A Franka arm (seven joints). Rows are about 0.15 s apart.
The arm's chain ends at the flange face. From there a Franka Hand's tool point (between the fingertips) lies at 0.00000 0.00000 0.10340 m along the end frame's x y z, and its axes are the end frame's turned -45 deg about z.
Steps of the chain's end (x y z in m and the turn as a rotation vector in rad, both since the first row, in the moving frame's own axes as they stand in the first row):
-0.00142 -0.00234 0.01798 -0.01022 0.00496 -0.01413
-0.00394 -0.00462 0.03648 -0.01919 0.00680 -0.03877
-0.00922 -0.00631 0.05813 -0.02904 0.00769 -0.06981
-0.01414 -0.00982 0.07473 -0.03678 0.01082 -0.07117
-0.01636 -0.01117 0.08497 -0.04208 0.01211 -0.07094
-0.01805 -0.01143 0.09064 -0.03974 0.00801 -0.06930
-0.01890 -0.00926 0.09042 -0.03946 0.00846 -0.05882
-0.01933 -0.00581 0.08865 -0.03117 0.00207 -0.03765
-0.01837 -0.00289 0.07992 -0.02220 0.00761 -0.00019
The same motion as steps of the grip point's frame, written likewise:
0.00027 -0.00155 0.01797 -0.01073 -0.00372 -0.01413
-0.00039 -0.00414 0.03646 -0.01838 -0.00876 -0.03877
-0.00352 -0.00824 0.05808 -0.02597 -0.01510 -0.06981
-0.00483 -0.01340 0.07465 -0.03366 -0.01836 -0.07117
-0.00572 -0.01543 0.08487 -0.03832 -0.02119 -0.07094
-0.00688 -0.01728 0.09056 -0.03376 -0.02244 -0.06930
-0.00898 -0.01634 0.09034 -0.03388 -0.02192 -0.05882
-0.01164 -0.01531 0.08860 -0.02350 -0.02058 -0.03765
-0.01201 -0.01285 0.07989 -0.02108 -0.01032 -0.00019

